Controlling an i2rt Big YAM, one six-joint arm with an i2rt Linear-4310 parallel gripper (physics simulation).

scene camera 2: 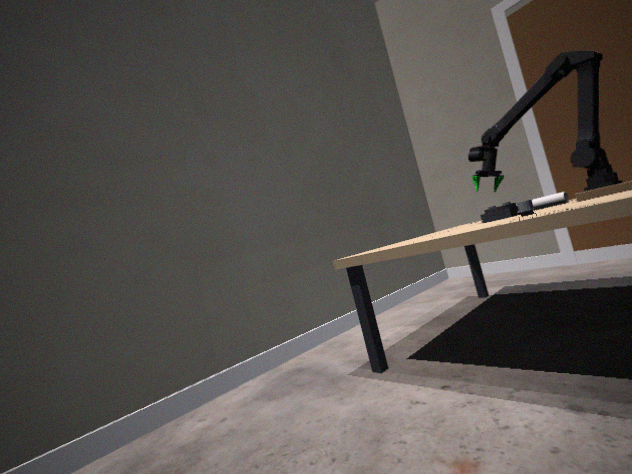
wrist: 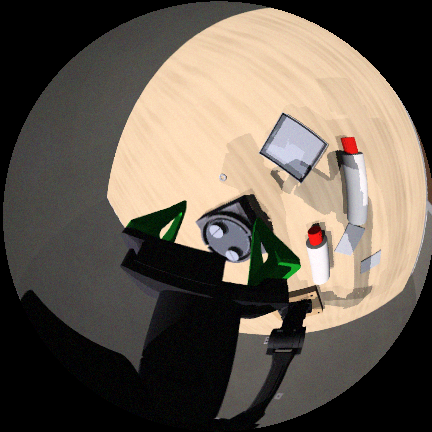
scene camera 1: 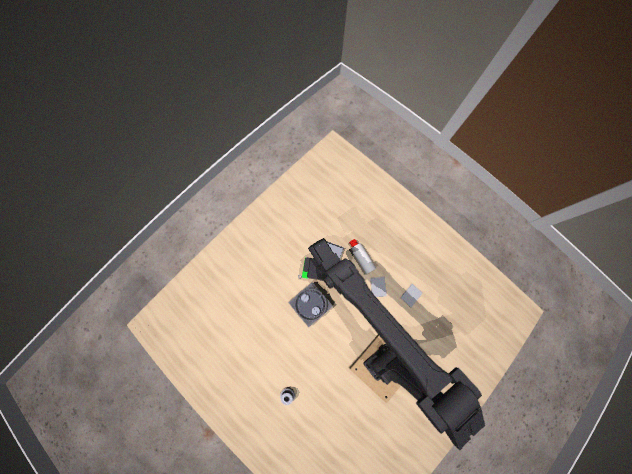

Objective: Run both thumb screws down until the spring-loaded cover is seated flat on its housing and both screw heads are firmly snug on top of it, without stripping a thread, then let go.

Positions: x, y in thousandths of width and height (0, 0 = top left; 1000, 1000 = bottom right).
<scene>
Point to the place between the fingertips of my gripper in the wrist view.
510, 492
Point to a grey square plate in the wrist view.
At 677, 339
</scene>
